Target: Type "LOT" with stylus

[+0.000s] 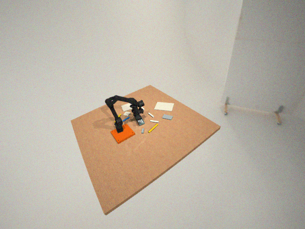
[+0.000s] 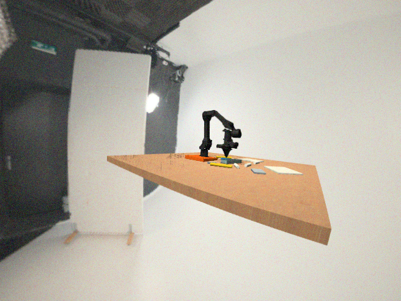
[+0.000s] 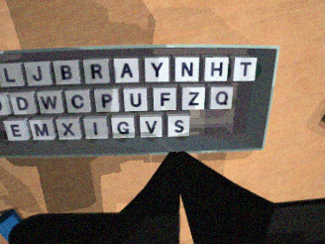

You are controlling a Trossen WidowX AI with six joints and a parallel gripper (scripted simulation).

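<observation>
My gripper tip is now 140 mm past the blue stylus, 120 mm to the right of it and 30 mm above it. Also, from my gripper tip: small grey block (150 mm to the right, 30 mm below, 10 mm behind); then yellow stick (180 mm to the right, 100 mm ahead, 30 mm below); then cream pad (400 mm ahead, 100 mm to the left, 40 mm below).
</observation>
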